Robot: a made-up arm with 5 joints.
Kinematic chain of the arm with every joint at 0, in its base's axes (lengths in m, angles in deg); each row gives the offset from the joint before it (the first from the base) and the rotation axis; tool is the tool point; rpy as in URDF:
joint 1: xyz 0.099 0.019 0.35 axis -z
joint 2: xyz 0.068 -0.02 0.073 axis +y
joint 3: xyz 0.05 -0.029 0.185 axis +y
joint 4: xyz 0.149 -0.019 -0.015 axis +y
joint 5: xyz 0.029 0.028 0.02 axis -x
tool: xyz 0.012 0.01 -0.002 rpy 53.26 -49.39 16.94
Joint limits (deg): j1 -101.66..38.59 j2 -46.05..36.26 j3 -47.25..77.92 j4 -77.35..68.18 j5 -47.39..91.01
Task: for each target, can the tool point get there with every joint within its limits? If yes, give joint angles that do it. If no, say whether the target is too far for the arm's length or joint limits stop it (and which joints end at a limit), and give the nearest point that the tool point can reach.
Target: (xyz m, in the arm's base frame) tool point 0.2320 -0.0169 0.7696
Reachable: yes | joints 2.61 -27.92 -28.74 11.59 -13.63
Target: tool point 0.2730 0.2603 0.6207
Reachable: yes | joints -60.05 -4.55 -0.58 13.38 5.84
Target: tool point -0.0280 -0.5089 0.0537
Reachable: no: too far | nearest point 0.2466 -0.1528 0.3507 | short by 0.539 m
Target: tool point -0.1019 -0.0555 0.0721
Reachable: no: joint limits stop it (at a limit: joint 1, joint 2, joint 3, joint 5) | nearest point 0.1683 -0.0769 0.3739 | short by 0.406 m
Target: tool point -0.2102 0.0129 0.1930
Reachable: no: joint limits stop it (at a limit: joint 1, joint 2) | nearest point 0.1012 0.1577 0.3641 | short by 0.384 m
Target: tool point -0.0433 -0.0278 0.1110
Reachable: no: joint limits stop it (at a limit: joint 1, joint 2, joint 3, joint 5) | nearest point 0.1683 -0.0769 0.3739 | short by 0.341 m
